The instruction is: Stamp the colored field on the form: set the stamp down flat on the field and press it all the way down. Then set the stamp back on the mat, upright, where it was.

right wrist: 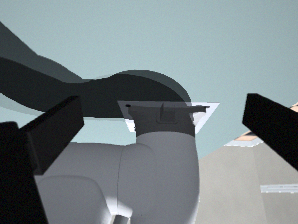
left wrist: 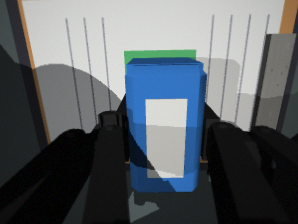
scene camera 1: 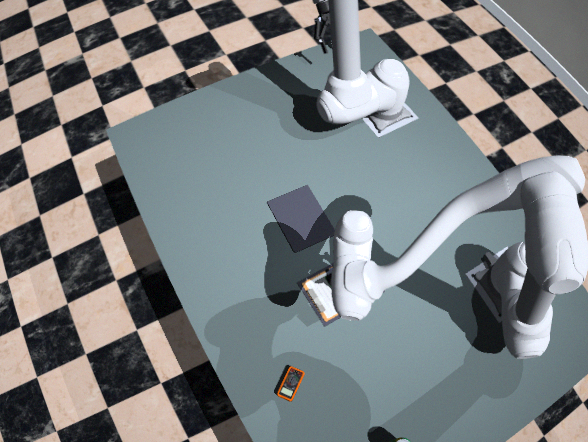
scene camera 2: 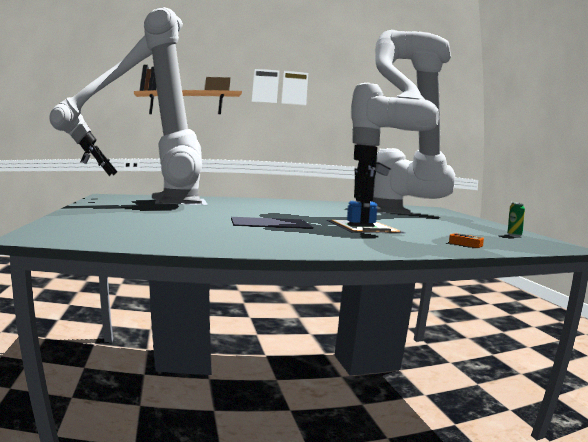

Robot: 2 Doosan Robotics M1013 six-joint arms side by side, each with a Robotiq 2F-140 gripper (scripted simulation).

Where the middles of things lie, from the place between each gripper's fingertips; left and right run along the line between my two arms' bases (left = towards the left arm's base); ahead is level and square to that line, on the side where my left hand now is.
The dark mat (scene camera 1: 301, 218) is 290 mm to the right of my left hand (scene camera 2: 361, 222) and 40 mm below it.
Now: right hand 51 cm short of the dark mat, 64 cm to the right of it and 12 cm above it.
